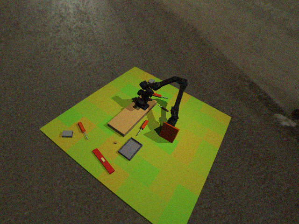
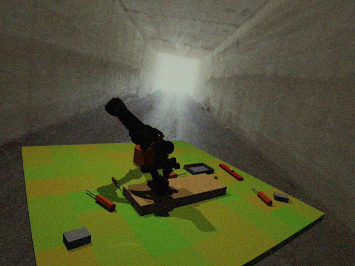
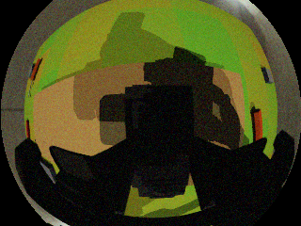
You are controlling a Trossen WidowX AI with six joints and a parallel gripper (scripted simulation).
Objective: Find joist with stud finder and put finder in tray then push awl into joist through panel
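The grey tray lies 44 cm to the left of my gripper tip, 17 cm behind it and 5 cm below it. Round my gripper tip: tan cube (46 cm to the left, 6 cm below, 4 cm behind); stud finder (2 cm behind, 2 cm above); awl (18 cm behind, 13 cm to the right, 6 cm below).
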